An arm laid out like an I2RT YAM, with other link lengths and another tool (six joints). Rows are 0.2 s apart.
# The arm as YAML. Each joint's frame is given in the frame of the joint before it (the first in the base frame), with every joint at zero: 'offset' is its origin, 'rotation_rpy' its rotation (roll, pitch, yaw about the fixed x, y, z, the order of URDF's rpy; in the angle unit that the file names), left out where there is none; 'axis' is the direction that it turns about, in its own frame. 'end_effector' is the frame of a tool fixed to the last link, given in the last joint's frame.
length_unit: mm
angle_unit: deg
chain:
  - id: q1
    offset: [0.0, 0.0, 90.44]
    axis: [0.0, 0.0, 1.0]
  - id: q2
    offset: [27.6, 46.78, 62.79]
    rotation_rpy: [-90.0, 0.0, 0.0]
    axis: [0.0, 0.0, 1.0]
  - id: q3
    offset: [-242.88, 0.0, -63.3]
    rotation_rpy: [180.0, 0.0, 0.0]
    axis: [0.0, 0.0, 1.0]
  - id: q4
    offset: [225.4, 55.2, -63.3]
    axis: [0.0, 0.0, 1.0]
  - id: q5
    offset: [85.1, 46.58, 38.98]
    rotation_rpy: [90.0, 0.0, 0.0]
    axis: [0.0, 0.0, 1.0]
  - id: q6
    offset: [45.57, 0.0, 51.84]
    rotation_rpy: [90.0, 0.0, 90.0]
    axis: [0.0, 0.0, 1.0]
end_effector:
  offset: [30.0, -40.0, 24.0]
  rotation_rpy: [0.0, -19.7, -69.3]
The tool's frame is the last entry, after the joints.
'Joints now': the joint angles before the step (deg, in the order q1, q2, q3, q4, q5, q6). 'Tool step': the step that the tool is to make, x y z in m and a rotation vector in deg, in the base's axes. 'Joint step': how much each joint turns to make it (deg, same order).
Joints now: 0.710, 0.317, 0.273, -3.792, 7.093, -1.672
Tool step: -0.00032, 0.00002, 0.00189, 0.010, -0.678, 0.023
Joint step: -0.001, -0.002, 0.022, 0.654, -0.024, 0.000
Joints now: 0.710, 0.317, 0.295, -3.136, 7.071, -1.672
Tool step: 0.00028, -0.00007, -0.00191, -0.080, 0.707, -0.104
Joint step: 0.002, -0.001, -0.021, -0.679, 0.111, -0.065
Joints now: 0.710, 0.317, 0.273, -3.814, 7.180, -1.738
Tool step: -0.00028, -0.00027, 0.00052, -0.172, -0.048, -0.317
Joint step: 0.000, 0.003, 0.065, 0.003, 0.327, -0.152
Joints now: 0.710, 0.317, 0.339, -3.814, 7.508, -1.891
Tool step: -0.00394, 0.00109, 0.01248, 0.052, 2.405, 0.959
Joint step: 0.024, 0.022, 4.874, -7.257, -0.939, 0.001
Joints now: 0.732, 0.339, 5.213, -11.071, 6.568, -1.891
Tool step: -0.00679, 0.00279, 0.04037, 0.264, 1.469, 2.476
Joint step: -0.024, 4.808, 11.235, -7.891, -2.516, -0.021
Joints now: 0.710, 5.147, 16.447, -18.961, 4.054, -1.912
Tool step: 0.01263, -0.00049, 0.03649, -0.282, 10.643, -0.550
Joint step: 0.003, 15.192, 15.956, -11.408, 0.572, -0.022
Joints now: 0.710, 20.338, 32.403, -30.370, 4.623, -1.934
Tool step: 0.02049, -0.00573, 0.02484, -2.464, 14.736, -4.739
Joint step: 0.000, 16.284, 16.765, -15.257, 5.245, -0.001
